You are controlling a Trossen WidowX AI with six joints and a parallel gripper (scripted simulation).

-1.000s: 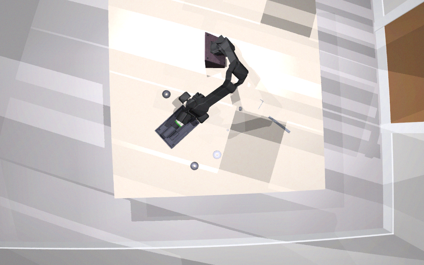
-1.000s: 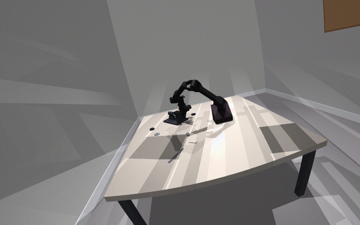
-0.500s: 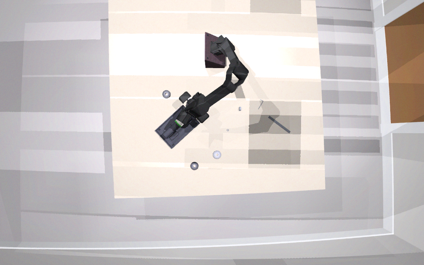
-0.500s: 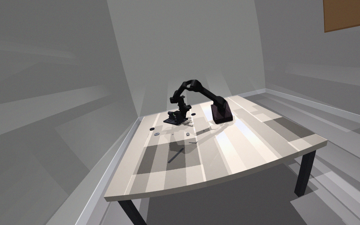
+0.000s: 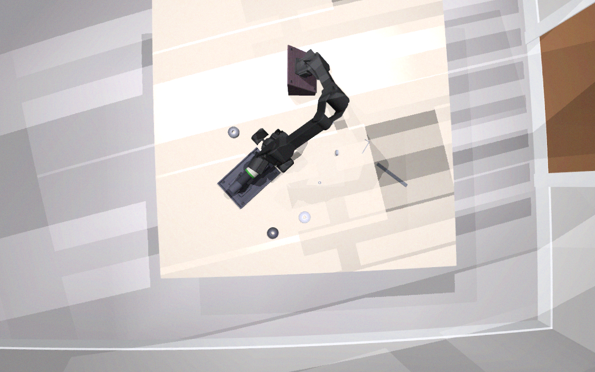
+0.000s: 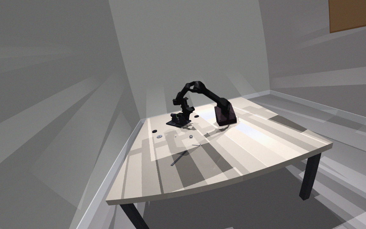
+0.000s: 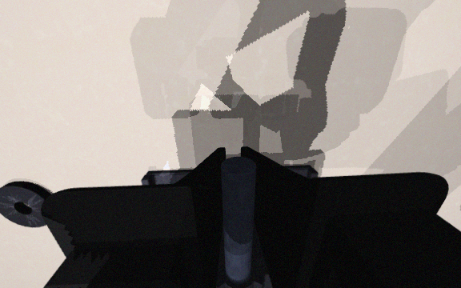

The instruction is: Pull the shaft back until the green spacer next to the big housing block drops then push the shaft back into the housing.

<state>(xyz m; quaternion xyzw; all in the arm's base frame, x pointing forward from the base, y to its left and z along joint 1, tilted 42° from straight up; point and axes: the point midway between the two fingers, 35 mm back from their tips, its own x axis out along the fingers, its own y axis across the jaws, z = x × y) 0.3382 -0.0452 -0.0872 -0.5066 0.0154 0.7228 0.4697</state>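
The grey shaft lies 50 mm ahead of my gripper tip, 40 mm to the right of it and 30 mm above it. The rest, counted from my gripper tip: green spacer: 90 mm to the right, 90 mm ahead, 30 mm above; then grey metal bar: 510 mm to the left, 60 mm ahead, 40 mm below; then white spacer: 80 mm ahead, 70 mm to the right, 30 mm above.
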